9 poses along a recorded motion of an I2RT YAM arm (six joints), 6.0 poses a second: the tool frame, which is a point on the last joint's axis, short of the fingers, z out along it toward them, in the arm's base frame.
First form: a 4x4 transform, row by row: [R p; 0 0 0 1], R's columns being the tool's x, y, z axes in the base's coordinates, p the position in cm. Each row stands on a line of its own.
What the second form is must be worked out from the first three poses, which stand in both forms.
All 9 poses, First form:
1:
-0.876, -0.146, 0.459, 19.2
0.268, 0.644, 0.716, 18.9
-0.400, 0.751, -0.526, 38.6
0, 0, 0, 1
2:
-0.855, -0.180, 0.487, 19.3
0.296, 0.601, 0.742, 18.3
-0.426, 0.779, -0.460, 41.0
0, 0, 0, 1
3:
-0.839, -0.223, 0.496, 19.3
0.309, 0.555, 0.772, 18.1
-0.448, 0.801, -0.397, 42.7
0, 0, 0, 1
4:
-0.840, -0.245, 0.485, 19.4
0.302, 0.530, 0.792, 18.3
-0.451, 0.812, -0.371, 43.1
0, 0, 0, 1
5:
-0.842, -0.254, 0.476, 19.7
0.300, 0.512, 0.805, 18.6
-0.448, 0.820, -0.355, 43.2
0, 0, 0, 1
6:
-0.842, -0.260, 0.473, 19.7
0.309, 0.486, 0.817, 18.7
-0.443, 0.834, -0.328, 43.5
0, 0, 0, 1
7:
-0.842, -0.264, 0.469, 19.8
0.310, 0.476, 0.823, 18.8
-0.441, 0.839, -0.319, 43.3
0, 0, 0, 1
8:
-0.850, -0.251, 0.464, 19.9
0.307, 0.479, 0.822, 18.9
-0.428, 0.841, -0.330, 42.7
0, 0, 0, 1
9:
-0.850, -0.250, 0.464, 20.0
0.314, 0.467, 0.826, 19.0
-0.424, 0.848, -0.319, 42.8
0, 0, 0, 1
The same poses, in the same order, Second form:
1: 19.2, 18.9, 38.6, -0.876, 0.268, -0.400, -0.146, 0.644, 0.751
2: 19.3, 18.3, 41.0, -0.855, 0.296, -0.426, -0.180, 0.601, 0.779
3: 19.3, 18.1, 42.7, -0.839, 0.309, -0.448, -0.223, 0.555, 0.801
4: 19.4, 18.3, 43.1, -0.840, 0.302, -0.451, -0.245, 0.530, 0.812
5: 19.7, 18.6, 43.2, -0.842, 0.300, -0.448, -0.254, 0.512, 0.820
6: 19.7, 18.7, 43.5, -0.842, 0.309, -0.443, -0.260, 0.486, 0.834
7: 19.8, 18.8, 43.3, -0.842, 0.310, -0.441, -0.264, 0.476, 0.839
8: 19.9, 18.9, 42.7, -0.850, 0.307, -0.428, -0.251, 0.479, 0.841
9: 20.0, 19.0, 42.8, -0.850, 0.314, -0.424, -0.250, 0.467, 0.848
